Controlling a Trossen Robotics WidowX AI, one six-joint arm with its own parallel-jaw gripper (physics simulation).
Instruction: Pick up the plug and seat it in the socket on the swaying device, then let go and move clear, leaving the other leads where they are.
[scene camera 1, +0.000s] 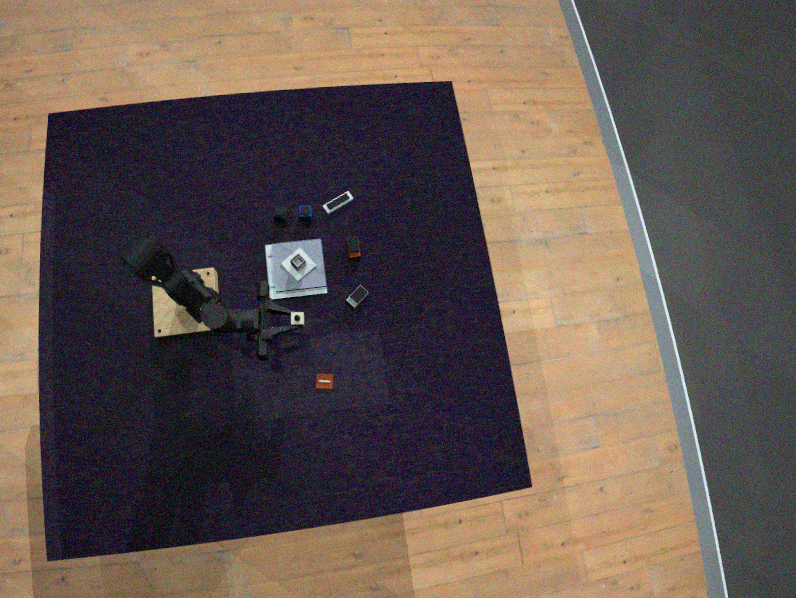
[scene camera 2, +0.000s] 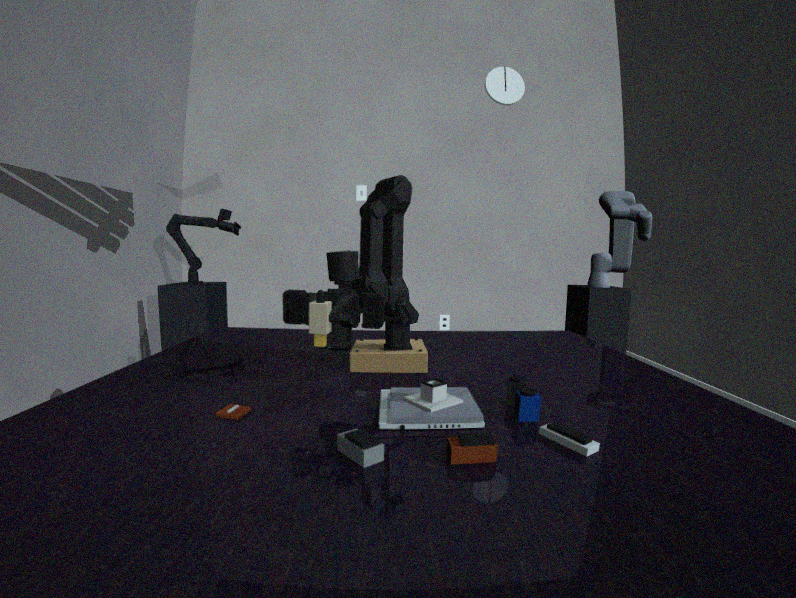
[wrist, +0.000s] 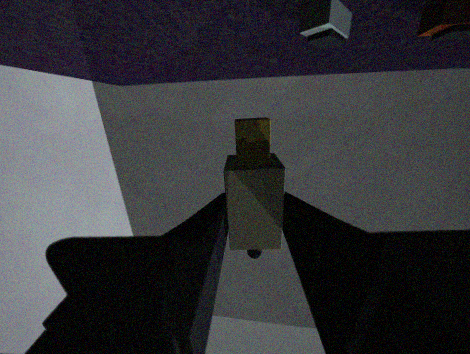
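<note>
The plug (scene camera 1: 297, 318) (scene camera 2: 319, 317) (wrist: 255, 207) has a cream body and a yellow tip. My gripper (scene camera 1: 295, 319) (wrist: 253, 198) is shut on the plug's body and holds it upright above the mat, yellow tip down. The socket (scene camera 1: 297, 261) (scene camera 2: 433, 390) is a small pale box with a dark square opening, on a white diamond-shaped plate on the grey device (scene camera 1: 315, 283) (scene camera 2: 386, 411). The plug is beside the device, on its lower side in scene camera 1, and apart from it. The device and socket do not show in the wrist view.
Around the device stand a grey block (scene camera 1: 357, 296) (scene camera 2: 361, 448) (wrist: 340, 19), an orange block (scene camera 1: 353, 247) (scene camera 2: 472, 450), a white bar (scene camera 1: 337, 202) (scene camera 2: 569, 439), a blue block (scene camera 1: 305, 212) (scene camera 2: 529, 407) and a black block (scene camera 1: 280, 214). A flat orange piece (scene camera 1: 324, 381) (scene camera 2: 233, 411) lies on the mat (scene camera 1: 418, 418).
</note>
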